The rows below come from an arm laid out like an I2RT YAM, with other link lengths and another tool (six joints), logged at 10 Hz.
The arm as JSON. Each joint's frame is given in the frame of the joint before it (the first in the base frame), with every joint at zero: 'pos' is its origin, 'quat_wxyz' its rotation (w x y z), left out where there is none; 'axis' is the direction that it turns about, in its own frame. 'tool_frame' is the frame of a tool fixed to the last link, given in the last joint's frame.
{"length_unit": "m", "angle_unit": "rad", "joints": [
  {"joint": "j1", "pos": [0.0, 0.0, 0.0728], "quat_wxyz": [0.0, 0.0, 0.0, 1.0], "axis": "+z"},
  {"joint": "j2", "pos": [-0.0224, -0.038, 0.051], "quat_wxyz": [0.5, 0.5, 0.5, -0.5], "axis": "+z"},
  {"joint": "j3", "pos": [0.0, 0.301, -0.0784], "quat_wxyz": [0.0, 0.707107, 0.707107, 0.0], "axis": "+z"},
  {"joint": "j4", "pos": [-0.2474, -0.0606, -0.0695], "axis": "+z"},
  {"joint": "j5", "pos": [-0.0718, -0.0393, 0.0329], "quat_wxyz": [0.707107, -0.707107, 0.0, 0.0], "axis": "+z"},
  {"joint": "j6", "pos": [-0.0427, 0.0, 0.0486], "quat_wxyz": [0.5, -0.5, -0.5, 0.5], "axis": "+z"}
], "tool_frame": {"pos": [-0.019, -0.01, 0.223], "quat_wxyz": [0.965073, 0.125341, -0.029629, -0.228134]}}
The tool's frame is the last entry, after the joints.
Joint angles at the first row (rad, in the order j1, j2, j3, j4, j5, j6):
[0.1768 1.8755 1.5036 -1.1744 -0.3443 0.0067]
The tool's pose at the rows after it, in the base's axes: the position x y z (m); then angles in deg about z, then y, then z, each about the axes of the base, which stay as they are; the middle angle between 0 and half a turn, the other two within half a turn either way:
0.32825 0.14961 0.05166 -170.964 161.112 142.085
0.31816 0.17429 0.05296 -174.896 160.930 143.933
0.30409 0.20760 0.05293 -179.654 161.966 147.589
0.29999 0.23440 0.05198 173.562 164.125 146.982
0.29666 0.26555 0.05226 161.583 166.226 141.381
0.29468 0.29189 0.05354 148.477 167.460 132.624
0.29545 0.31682 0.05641 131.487 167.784 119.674
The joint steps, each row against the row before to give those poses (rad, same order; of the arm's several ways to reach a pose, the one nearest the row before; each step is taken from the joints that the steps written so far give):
[0.0347 0.0000 0.0000 -0.0065 -0.0378 -0.0363]
[0.0633 0.0000 0.0000 0.0015 -0.0171 -0.0362]
[0.1004 0.0000 0.0000 0.0142 -0.0027 -0.0458]
[0.0797 0.0000 0.0000 0.0397 0.0111 -0.0255]
[0.0812 0.0000 0.0000 0.0541 0.0072 -0.0260]
[0.0626 0.0000 0.0000 0.0523 0.0065 -0.0091]
[0.0489 0.0000 0.0000 0.0572 0.0019 -0.0168]

